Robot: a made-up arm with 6 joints. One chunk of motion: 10 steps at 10 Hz.
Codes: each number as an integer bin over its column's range. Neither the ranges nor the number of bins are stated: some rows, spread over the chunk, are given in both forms.
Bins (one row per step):
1: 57 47 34 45 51 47
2: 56 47 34 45 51 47
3: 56 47 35 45 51 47
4: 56 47 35 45 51 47
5: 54 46 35 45 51 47
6: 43 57 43 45 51 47
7: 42 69 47 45 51 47
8: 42 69 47 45 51 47
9: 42 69 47 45 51 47
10: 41 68 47 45 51 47
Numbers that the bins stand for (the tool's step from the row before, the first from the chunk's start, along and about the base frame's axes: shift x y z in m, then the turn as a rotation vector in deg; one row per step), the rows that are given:
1: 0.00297 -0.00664 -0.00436 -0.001 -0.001 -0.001
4: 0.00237 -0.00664 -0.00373 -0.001 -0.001 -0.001
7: -0.00597 0.00336 0.00391 -0.001 -0.001 -0.001
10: -0.00657 0.00291 0.00391 -0.001 -0.001 -0.001
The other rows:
2: 0.00237 -0.00664 -0.00436 -0.001 -0.001 -0.001
3: 0.00237 -0.00664 -0.00373 -0.001 -0.001 -0.001
5: 0.00118 -0.00709 -0.00373 -0.001 -0.001 -0.001
6: -0.00537 -0.00209 0.00136 -0.001 -0.001 -0.001
8: -0.00597 0.00336 0.00391 -0.001 -0.001 -0.001
9: -0.00597 0.00336 0.00391 -0.001 -0.001 -0.001

